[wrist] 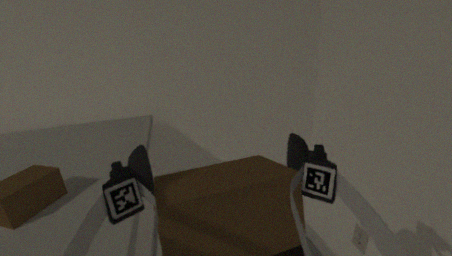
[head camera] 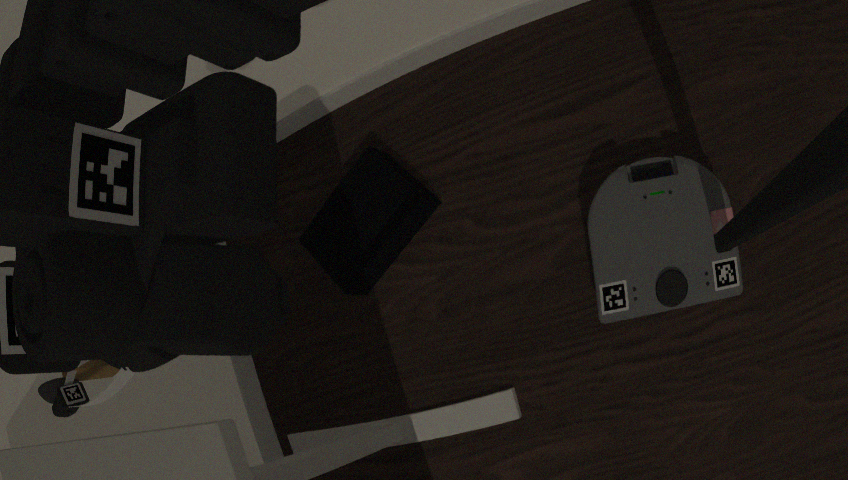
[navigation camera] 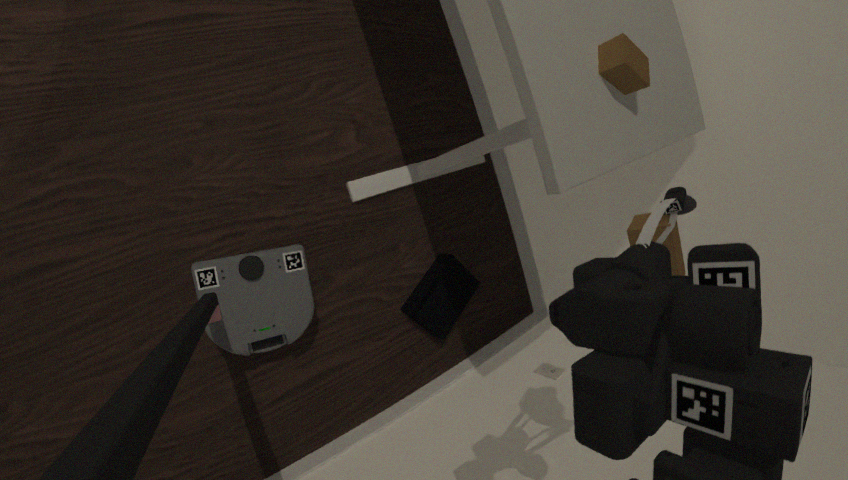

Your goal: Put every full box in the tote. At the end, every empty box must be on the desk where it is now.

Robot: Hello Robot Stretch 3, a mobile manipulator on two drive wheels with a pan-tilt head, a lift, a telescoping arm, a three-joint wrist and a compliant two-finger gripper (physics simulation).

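Note:
My gripper (head camera: 58, 399) (navigation camera: 683, 201) (wrist: 219, 156) is shut on a brown box (head camera: 98, 369) (navigation camera: 636, 226) (wrist: 225, 215), held between the fingers beyond the end of the desk. A second brown box (navigation camera: 624, 65) (wrist: 32, 195) stands on the white desk (head camera: 119, 446) (navigation camera: 595, 148) (wrist: 107, 137), left of the gripper in the wrist view. Whether either box is full or empty does not show. A black box-shaped thing (head camera: 368, 220) (navigation camera: 440, 296), which may be the tote, is on the floor near the wall corner; its inside is too dark to make out.
My grey base (head camera: 654, 237) (navigation camera: 255, 303) stands on the dark wood floor, with the dark mast (head camera: 791, 178) (navigation camera: 136, 386) above it. A white desk foot (head camera: 470, 413) (navigation camera: 380, 183) reaches out over the floor. Pale walls meet behind the black thing. My dark wrist (head camera: 208, 297) (navigation camera: 702, 321) hides part of the scene.

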